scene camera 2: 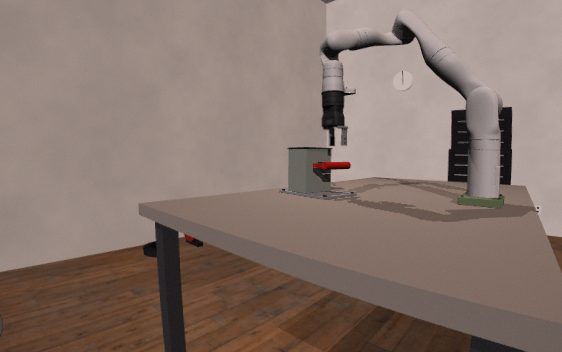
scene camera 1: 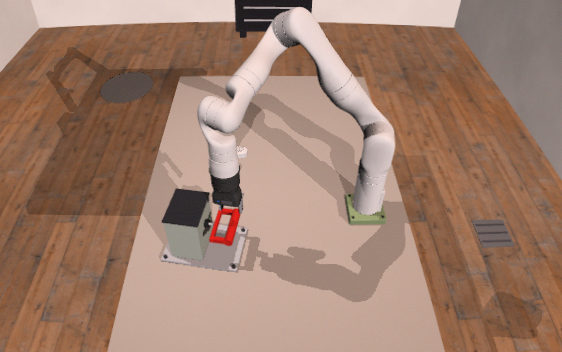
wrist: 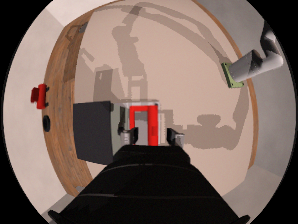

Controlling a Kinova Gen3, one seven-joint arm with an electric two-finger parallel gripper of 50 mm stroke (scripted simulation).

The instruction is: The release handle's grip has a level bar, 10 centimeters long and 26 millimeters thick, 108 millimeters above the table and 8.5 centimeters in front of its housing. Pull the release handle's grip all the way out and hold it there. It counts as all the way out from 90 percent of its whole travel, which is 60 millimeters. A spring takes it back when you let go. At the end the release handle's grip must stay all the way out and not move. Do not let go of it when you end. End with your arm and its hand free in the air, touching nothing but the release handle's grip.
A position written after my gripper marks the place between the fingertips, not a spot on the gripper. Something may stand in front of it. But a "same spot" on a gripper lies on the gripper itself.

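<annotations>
Scene camera 2 shows my gripper, and scene camera 1 shows my gripper too. On my gripper, (scene camera 2: 332, 102) and (scene camera 1: 232, 188) are the same spot. I also see my gripper in the wrist view (152, 133).
</annotations>
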